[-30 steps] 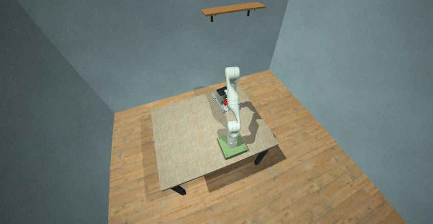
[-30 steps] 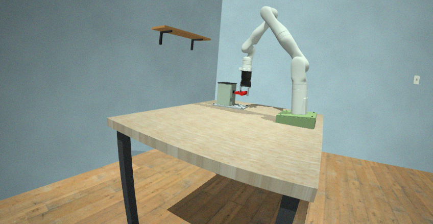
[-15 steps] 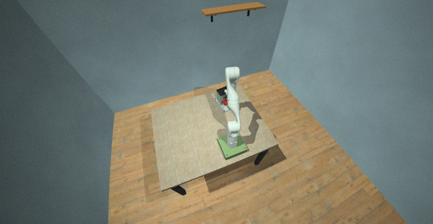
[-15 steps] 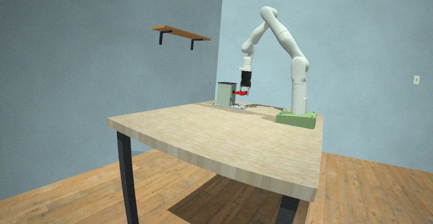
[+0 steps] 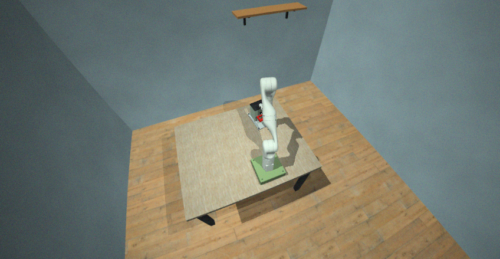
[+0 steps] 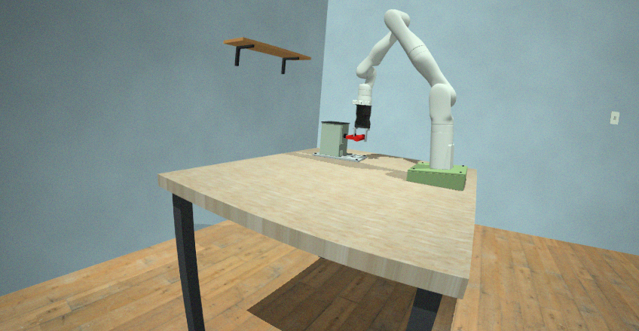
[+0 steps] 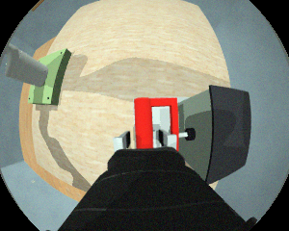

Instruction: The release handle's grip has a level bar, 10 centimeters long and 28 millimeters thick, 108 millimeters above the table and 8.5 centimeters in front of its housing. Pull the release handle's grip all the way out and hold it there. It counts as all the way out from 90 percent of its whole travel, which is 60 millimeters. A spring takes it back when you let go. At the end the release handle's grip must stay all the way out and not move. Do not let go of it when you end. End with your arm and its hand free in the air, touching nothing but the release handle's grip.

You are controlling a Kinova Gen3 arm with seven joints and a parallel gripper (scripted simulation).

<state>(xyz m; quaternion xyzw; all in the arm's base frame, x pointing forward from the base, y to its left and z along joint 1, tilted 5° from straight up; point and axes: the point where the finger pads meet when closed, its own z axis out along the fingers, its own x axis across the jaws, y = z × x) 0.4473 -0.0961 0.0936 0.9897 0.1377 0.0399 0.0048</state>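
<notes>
Now: the base plate 100 mm below my hand, 90 mm ahead of it and 30 mm to the left of it.
</notes>
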